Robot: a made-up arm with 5 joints. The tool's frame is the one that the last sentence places. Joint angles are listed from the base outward.
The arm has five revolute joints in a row. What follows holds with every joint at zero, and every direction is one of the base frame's.
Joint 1 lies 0.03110 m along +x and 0.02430 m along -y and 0.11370 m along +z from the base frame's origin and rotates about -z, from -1.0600 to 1.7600 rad.
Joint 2 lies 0.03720 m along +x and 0.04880 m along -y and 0.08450 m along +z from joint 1 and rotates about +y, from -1.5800 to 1.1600 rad.
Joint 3 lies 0.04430 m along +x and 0.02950 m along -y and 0.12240 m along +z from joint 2 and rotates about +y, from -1.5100 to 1.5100 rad.
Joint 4 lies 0.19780 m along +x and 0.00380 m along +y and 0.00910 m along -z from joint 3 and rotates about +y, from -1.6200 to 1.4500 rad.
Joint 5 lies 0.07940 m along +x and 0.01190 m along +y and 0.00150 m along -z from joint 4 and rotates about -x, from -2.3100 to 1.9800 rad.
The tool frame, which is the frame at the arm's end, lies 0.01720 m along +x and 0.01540 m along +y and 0.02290 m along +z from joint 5; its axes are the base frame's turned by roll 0.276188, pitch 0.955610 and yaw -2.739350 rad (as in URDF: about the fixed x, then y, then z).
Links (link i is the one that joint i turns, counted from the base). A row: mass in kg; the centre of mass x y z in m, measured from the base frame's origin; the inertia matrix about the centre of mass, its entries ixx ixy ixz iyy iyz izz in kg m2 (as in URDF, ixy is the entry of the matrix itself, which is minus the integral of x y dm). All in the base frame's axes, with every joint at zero. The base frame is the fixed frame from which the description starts. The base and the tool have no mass.
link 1: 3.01; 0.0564 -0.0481 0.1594; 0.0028 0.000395 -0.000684 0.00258 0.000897 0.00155
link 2: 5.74; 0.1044 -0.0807 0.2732; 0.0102 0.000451 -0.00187 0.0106 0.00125 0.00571
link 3: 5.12; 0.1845 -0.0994 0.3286; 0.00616 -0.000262 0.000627 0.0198 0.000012 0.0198
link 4: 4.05; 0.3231 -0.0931 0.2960; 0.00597 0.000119 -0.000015 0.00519 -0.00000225 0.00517
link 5: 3.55; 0.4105 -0.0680 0.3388; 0.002 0 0 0.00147 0 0.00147
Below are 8 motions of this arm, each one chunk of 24 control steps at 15 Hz.
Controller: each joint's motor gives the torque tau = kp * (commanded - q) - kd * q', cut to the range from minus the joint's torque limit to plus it. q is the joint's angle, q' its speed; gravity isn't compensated. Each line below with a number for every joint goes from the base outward.
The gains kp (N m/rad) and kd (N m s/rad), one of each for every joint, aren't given. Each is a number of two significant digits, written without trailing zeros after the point. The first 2 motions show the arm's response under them.
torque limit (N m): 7.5 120 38 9.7 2.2
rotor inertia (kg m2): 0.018 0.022 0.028 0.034 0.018
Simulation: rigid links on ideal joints. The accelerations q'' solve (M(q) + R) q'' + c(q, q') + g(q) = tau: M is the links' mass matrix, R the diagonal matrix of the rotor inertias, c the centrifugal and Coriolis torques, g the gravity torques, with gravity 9.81 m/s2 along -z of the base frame. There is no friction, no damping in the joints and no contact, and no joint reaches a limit. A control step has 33 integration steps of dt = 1/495 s. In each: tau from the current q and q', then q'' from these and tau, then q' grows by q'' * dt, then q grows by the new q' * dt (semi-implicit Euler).
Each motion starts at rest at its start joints. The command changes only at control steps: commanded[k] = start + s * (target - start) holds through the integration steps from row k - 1 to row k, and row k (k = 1, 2, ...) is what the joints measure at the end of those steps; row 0 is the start. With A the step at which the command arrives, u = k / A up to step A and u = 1 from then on. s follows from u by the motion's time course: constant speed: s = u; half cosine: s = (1 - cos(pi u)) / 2; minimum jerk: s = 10 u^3 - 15 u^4 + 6 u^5; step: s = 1 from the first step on.
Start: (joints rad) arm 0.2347 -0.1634 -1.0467 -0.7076 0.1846
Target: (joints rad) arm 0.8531 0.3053 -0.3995 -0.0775 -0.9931
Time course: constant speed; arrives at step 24
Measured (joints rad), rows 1 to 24:
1: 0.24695 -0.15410 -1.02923 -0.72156 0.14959
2: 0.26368 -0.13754 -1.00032 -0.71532 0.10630
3: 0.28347 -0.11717 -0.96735 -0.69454 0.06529
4: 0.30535 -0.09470 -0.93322 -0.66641 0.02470
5: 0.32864 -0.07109 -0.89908 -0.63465 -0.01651
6: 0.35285 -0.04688 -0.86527 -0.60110 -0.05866
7: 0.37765 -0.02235 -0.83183 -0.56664 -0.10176
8: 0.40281 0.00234 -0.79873 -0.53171 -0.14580
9: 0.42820 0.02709 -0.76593 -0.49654 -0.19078
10: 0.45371 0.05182 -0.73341 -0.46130 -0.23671
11: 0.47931 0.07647 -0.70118 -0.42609 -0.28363
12: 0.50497 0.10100 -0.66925 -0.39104 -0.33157
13: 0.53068 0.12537 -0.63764 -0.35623 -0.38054
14: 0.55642 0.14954 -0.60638 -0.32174 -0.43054
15: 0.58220 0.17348 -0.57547 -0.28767 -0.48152
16: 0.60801 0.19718 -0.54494 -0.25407 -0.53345
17: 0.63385 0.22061 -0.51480 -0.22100 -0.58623
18: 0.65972 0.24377 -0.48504 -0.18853 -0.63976
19: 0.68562 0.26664 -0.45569 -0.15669 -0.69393
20: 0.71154 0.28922 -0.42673 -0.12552 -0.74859
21: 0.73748 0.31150 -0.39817 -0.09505 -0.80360
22: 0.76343 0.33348 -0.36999 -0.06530 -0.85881
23: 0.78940 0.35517 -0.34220 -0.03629 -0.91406
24: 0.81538 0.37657 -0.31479 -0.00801 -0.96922
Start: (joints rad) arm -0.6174 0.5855 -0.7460 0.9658 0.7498
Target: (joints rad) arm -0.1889 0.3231 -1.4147 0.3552 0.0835
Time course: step
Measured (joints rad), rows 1 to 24:
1: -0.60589 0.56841 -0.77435 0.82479 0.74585
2: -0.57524 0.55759 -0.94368 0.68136 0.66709
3: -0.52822 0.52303 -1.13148 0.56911 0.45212
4: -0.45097 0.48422 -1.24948 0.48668 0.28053
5: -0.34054 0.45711 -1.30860 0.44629 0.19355
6: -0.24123 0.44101 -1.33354 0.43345 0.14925
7: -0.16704 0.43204 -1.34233 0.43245 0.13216
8: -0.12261 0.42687 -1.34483 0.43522 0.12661
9: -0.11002 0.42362 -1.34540 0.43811 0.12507
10: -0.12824 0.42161 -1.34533 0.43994 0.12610
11: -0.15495 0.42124 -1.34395 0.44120 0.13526
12: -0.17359 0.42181 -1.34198 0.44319 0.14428
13: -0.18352 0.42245 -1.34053 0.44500 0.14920
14: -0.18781 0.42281 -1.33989 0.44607 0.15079
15: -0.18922 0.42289 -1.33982 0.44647 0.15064
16: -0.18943 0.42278 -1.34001 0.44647 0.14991
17: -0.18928 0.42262 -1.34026 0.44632 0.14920
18: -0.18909 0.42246 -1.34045 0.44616 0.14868
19: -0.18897 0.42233 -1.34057 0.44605 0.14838
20: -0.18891 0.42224 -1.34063 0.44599 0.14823
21: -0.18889 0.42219 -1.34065 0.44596 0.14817
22: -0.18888 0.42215 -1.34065 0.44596 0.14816
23: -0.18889 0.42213 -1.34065 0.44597 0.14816
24: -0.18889 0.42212 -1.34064 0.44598 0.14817
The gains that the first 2 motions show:
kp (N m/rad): 180 300 200 38 11
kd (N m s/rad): 23 58 20 4.6 1.2
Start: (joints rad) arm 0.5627 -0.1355 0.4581 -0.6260 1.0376
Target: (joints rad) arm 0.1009 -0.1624 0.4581 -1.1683 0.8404
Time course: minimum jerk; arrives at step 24
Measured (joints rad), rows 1 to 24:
1: 0.56272 -0.11905 0.49012 -0.60721 1.05428
2: 0.56190 -0.09634 0.52971 -0.56559 1.10043
3: 0.55986 -0.07870 0.55296 -0.53824 1.13397
4: 0.55550 -0.06744 0.56185 -0.53032 1.14671
5: 0.54768 -0.06090 0.56319 -0.53653 1.14589
6: 0.53574 -0.05727 0.56199 -0.55152 1.13876
7: 0.51944 -0.05536 0.56058 -0.57237 1.12913
8: 0.49882 -0.05452 0.55963 -0.59788 1.11828
9: 0.47411 -0.05443 0.55910 -0.62761 1.10634
10: 0.44575 -0.05492 0.55879 -0.66116 1.09323
11: 0.41438 -0.05587 0.55856 -0.69799 1.07894
12: 0.38077 -0.05718 0.55834 -0.73730 1.06367
13: 0.34582 -0.05878 0.55811 -0.77815 1.04773
14: 0.31049 -0.06056 0.55786 -0.81949 1.03150
15: 0.27573 -0.06247 0.55761 -0.86023 1.01541
16: 0.24252 -0.06442 0.55736 -0.89930 0.99988
17: 0.21172 -0.06634 0.55711 -0.93567 0.98531
18: 0.18411 -0.06818 0.55689 -0.96846 0.97210
19: 0.16030 -0.06987 0.55669 -0.99689 0.96056
20: 0.14071 -0.07137 0.55652 -1.02046 0.95095
21: 0.12552 -0.07265 0.55640 -1.03890 0.94340
22: 0.11463 -0.07368 0.55634 -1.05230 0.93792
23: 0.10764 -0.07447 0.55634 -1.06113 0.93436
24: 0.10377 -0.07503 0.55642 -1.06633 0.93235

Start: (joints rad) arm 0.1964 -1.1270 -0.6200 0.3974 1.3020
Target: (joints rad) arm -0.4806 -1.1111 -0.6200 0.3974 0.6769
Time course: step
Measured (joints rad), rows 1 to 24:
1: 0.07627 -1.14069 -0.62480 0.42480 1.13140
2: -0.14906 -1.15264 -0.63493 0.42370 0.90508
3: -0.28894 -1.15808 -0.63611 0.42085 0.78581
4: -0.37034 -1.16092 -0.63455 0.42220 0.73415
5: -0.41736 -1.16269 -0.63302 0.42443 0.71305
6: -0.44440 -1.16410 -0.63234 0.42603 0.70454
7: -0.45988 -1.16539 -0.63238 0.42676 0.70090
8: -0.46873 -1.16656 -0.63279 0.42688 0.69913
9: -0.47379 -1.16758 -0.63330 0.42669 0.69813
10: -0.47667 -1.16842 -0.63375 0.42641 0.69753
11: -0.47832 -1.16908 -0.63408 0.42615 0.69716
12: -0.47927 -1.16958 -0.63431 0.42596 0.69694
13: -0.47982 -1.16996 -0.63445 0.42582 0.69682
14: -0.48014 -1.17023 -0.63454 0.42574 0.69675
15: -0.48033 -1.17042 -0.63458 0.42569 0.69672
16: -0.48044 -1.17056 -0.63461 0.42566 0.69671
17: -0.48050 -1.17066 -0.63463 0.42564 0.69671
18: -0.48054 -1.17074 -0.63463 0.42563 0.69671
19: -0.48056 -1.17079 -0.63464 0.42563 0.69671
20: -0.48058 -1.17082 -0.63464 0.42563 0.69671
21: -0.48059 -1.17085 -0.63464 0.42562 0.69671
22: -0.48059 -1.17087 -0.63464 0.42562 0.69671
23: -0.48059 -1.17088 -0.63464 0.42562 0.69671
24: -0.48060 -1.17089 -0.63464 0.42562 0.69671

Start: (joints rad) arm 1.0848 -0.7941 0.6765 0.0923 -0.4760
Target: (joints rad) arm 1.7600 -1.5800 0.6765 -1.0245 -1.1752
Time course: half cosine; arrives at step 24
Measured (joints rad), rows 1 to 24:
1: 1.08677 -0.78813 0.71369 0.11131 -0.47444
2: 1.08980 -0.77801 0.75610 0.14740 -0.47368
3: 1.09662 -0.77446 0.78078 0.16301 -0.47809
4: 1.10870 -0.77950 0.79079 0.15487 -0.49045
5: 1.12609 -0.79245 0.79326 0.12932 -0.51047
6: 1.14851 -0.81232 0.79299 0.09199 -0.53707
7: 1.17561 -0.83835 0.79211 0.04601 -0.56938
8: 1.20693 -0.86993 0.79120 -0.00715 -0.60673
9: 1.24194 -0.90655 0.79023 -0.06670 -0.64845
10: 1.28006 -0.94763 0.78901 -0.13201 -0.69374
11: 1.32061 -0.99256 0.78740 -0.20234 -0.74162
12: 1.36289 -1.04063 0.78527 -0.27682 -0.79101
13: 1.40614 -1.09108 0.78254 -0.35446 -0.84066
14: 1.44960 -1.14310 0.77919 -0.43410 -0.88933
15: 1.49251 -1.19582 0.77522 -0.51448 -0.93581
16: 1.53412 -1.24837 0.77070 -0.59421 -0.97901
17: 1.57374 -1.29983 0.76571 -0.67182 -1.01809
18: 1.61072 -1.34931 0.76042 -0.74579 -1.05245
19: 1.64447 -1.39593 0.75499 -0.81463 -1.08176
20: 1.67442 -1.43885 0.74961 -0.87689 -1.10589
21: 1.70009 -1.47729 0.74447 -0.93127 -1.12487
22: 1.72105 -1.51056 0.73974 -0.97664 -1.13880
23: 1.73695 -1.53805 0.73555 -1.01212 -1.14780
24: 1.74751 -1.55928 0.73202 -1.03704 -1.15200

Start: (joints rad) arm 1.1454 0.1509 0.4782 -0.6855 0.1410
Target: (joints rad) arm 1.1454 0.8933 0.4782 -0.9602 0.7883
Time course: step
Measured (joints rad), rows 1 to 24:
1: 1.15072 0.36054 0.45410 -0.83039 0.27649
2: 1.14424 0.55076 0.50247 -0.83459 0.57284
3: 1.14027 0.69026 0.53527 -0.81715 0.79220
4: 1.14202 0.78484 0.54346 -0.81696 0.91757
5: 1.14475 0.84747 0.53810 -0.82853 0.92901
6: 1.14615 0.88841 0.52769 -0.84459 0.91314
7: 1.14630 0.91569 0.51841 -0.85787 0.89915
8: 1.14603 0.93432 0.51204 -0.86673 0.89020
9: 1.14579 0.94721 0.50808 -0.87207 0.88521
10: 1.14566 0.95618 0.50564 -0.87522 0.88255
11: 1.14559 0.96240 0.50407 -0.87714 0.88106
12: 1.14555 0.96669 0.50300 -0.87839 0.88014
13: 1.14552 0.96964 0.50224 -0.87924 0.87951
14: 1.14549 0.97166 0.50170 -0.87983 0.87906
15: 1.14546 0.97305 0.50132 -0.88024 0.87874
16: 1.14545 0.97401 0.50106 -0.88052 0.87851
17: 1.14543 0.97466 0.50088 -0.88072 0.87836
18: 1.14542 0.97511 0.50075 -0.88085 0.87825
19: 1.14541 0.97542 0.50067 -0.88094 0.87818
20: 1.14541 0.97564 0.50061 -0.88100 0.87813
21: 1.14541 0.97578 0.50057 -0.88105 0.87810
22: 1.14540 0.97588 0.50054 -0.88107 0.87808
23: 1.14540 0.97595 0.50052 -0.88109 0.87806
24: 1.14540 0.97600 0.50051 -0.88111 0.87805

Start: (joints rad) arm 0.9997 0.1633 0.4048 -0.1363 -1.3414
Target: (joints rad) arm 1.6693 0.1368 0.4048 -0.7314 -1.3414
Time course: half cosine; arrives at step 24
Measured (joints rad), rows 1 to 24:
1: 0.99902 0.18327 0.43140 -0.12151 -1.35115
2: 1.00155 0.20799 0.46681 -0.08731 -1.37882
3: 1.01011 0.22642 0.48675 -0.06939 -1.39956
4: 1.02353 0.23786 0.49323 -0.07092 -1.40807
5: 1.04101 0.24440 0.49313 -0.08519 -1.40889
6: 1.06271 0.24804 0.49127 -0.10635 -1.40713
7: 1.08888 0.25001 0.48968 -0.13138 -1.40563
8: 1.11940 0.25098 0.48880 -0.15918 -1.40524
9: 1.15382 0.25126 0.48848 -0.18937 -1.40586
10: 1.19149 0.25104 0.48847 -0.22173 -1.40711
11: 1.23169 0.25043 0.48861 -0.25592 -1.40869
12: 1.27367 0.24952 0.48882 -0.29148 -1.41042
13: 1.31670 0.24840 0.48907 -0.32786 -1.41219
14: 1.36003 0.24713 0.48935 -0.36446 -1.41395
15: 1.40294 0.24577 0.48965 -0.40067 -1.41564
16: 1.44468 0.24436 0.48996 -0.43588 -1.41724
17: 1.48454 0.24295 0.49029 -0.46950 -1.41871
18: 1.52184 0.24157 0.49061 -0.50095 -1.42003
19: 1.55594 0.24025 0.49092 -0.52968 -1.42117
20: 1.58624 0.23904 0.49121 -0.55520 -1.42213
21: 1.61223 0.23794 0.49147 -0.57703 -1.42292
22: 1.63347 0.23700 0.49170 -0.59478 -1.42354
23: 1.64959 0.23622 0.49190 -0.60813 -1.42400
24: 1.66031 0.23563 0.49206 -0.61681 -1.42433

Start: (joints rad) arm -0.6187 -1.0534 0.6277 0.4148 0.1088
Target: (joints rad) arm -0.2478 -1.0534 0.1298 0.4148 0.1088
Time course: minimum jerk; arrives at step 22
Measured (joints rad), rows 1 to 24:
1: -0.61693 -1.05138 0.66312 0.43827 0.12349
2: -0.61685 -1.04243 0.70104 0.47862 0.15302
3: -0.61555 -1.03490 0.71998 0.50535 0.17498
4: -0.61100 -1.03011 0.72167 0.51777 0.18534
5: -0.60265 -1.02732 0.71155 0.52199 0.18843
6: -0.59032 -1.02574 0.69331 0.52284 0.18857
7: -0.57397 -1.02485 0.66877 0.52272 0.18799
8: -0.55377 -1.02443 0.63880 0.52245 0.18741
9: -0.53009 -1.02437 0.60409 0.52217 0.18689
10: -0.50349 -1.02465 0.56549 0.52182 0.18632
11: -0.47472 -1.02526 0.52404 0.52132 0.18561
12: -0.44466 -1.02620 0.48096 0.52062 0.18473
13: -0.41427 -1.02744 0.43759 0.51970 0.18368
14: -0.38453 -1.02896 0.39531 0.51856 0.18250
15: -0.35639 -1.03072 0.35545 0.51723 0.18126
16: -0.33071 -1.03265 0.31924 0.51576 0.18003
17: -0.30822 -1.03465 0.28773 0.51425 0.17886
18: -0.28944 -1.03663 0.26169 0.51280 0.17785
19: -0.27467 -1.03848 0.24154 0.51153 0.17705
20: -0.26389 -1.04008 0.22731 0.51056 0.17655
21: -0.25679 -1.04134 0.21845 0.51001 0.17642
22: -0.25262 -1.04219 0.21386 0.50997 0.17671
23: -0.25035 -1.04261 0.21192 0.51044 0.17743
24: -0.24916 -1.04274 0.21129 0.51113 0.17829

